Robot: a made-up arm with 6 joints. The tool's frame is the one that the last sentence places.
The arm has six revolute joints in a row. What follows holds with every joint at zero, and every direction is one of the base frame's. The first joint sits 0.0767 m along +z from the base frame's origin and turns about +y. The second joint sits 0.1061 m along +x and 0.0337 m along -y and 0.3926 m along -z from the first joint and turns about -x. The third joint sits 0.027 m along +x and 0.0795 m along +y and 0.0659 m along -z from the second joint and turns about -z. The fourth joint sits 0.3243 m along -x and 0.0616 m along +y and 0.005 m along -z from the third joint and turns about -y. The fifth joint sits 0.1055 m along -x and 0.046 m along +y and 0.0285 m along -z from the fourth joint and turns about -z. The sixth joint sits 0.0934 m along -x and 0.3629 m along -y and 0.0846 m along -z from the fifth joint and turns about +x. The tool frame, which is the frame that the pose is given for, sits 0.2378 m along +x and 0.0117 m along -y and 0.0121 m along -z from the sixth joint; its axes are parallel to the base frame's.
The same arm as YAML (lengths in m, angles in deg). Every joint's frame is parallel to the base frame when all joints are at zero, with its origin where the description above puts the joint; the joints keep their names.
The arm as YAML. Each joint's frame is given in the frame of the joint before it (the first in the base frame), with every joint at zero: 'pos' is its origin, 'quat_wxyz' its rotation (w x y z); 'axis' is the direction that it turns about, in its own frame. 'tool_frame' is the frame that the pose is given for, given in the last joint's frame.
length_unit: m
angle_unit: deg
joints:
  - joint: joint 1
    pos: [0.0, 0.0, 0.0767]
    quat_wxyz: [1.0, 0.0, 0.0, 0.0]
    axis: [0.0, 1.0, 0.0]
  - joint: joint 2
    pos: [0.1061, -0.0337, -0.3926]
    quat_wxyz: [1.0, 0.0, 0.0, 0.0]
    axis: [-1.0, 0.0, 0.0]
  - joint: joint 3
    pos: [0.027, 0.0795, -0.0659]
    quat_wxyz: [1.0, 0.0, 0.0, 0.0]
    axis: [0.0, 0.0, -1.0]
  - joint: joint 4
    pos: [-0.3243, 0.0616, -0.005]
    quat_wxyz: [1.0, 0.0, 0.0, 0.0]
    axis: [0.0, -1.0, 0.0]
  - joint: joint 5
    pos: [-0.1055, 0.046, -0.0285]
    quat_wxyz: [1.0, 0.0, 0.0, 0.0]
    axis: [0.0, 0.0, -1.0]
  - joint: joint 6
    pos: [-0.0934, -0.3629, -0.0846]
    quat_wxyz: [1.0, 0.0, 0.0, 0.0]
    axis: [1.0, 0.0, 0.0]
tool_frame:
  pos: [0.2378, -0.0117, -0.0121]
  quat_wxyz: [1.0, 0.0, 0.0, 0.0]

